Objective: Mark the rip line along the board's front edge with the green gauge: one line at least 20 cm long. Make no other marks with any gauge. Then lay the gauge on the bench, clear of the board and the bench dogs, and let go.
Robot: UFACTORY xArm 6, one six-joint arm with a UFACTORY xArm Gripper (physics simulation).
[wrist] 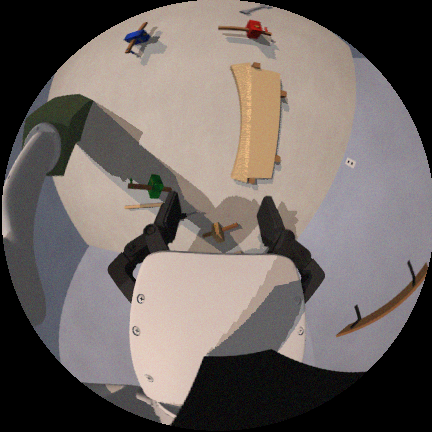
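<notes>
The green gauge lies on the bench, left of and just beyond the left finger, with its dark brown beam running roughly left to right. A pin end shows at the beam's left. The pale board lies right of centre in the view, its long side running up and down the view; its grainy long side face shows on the left. Bench dogs stand around its ends and right side. My gripper is open and empty, above the bench, with the gauge outside its fingers.
A blue gauge lies at the upper left, a red gauge and a wrench at the top. A wooden stick lies near the green gauge. A wooden tool shows between the fingers, below them. A wall shelf is at the lower right.
</notes>
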